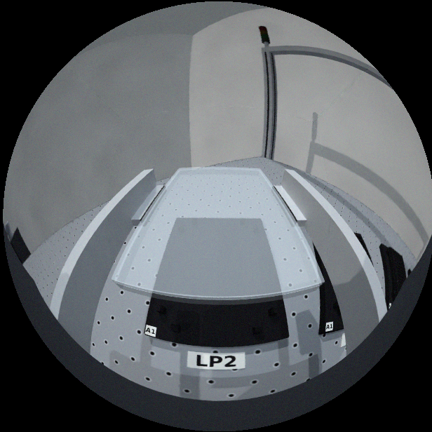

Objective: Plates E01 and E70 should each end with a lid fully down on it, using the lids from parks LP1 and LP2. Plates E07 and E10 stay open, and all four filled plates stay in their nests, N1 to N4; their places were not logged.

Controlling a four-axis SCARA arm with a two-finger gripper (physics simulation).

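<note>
A clear, pale lid (215, 260) is held level between the fingers of my gripper (218, 176). The finger pads press on its left and right edges, so the gripper is shut on the lid. The lid is raised above the black lid park LP2 (215, 322), whose front part shows below the lid's near edge, with an A1 tag at its left corner. The LP2 label (216, 361) lies in front of the park. Plates E01, E70, E07 and E10 cannot be made out, and park LP1 cannot be identified here.
Part of a black nest (329, 310) with an A1 tag stands close at the right, partly hidden by the right finger. Another dark nest (392, 270) is farther right. A dark object (19, 245) shows at the left edge. A post (269, 100) rises behind the perforated table.
</note>
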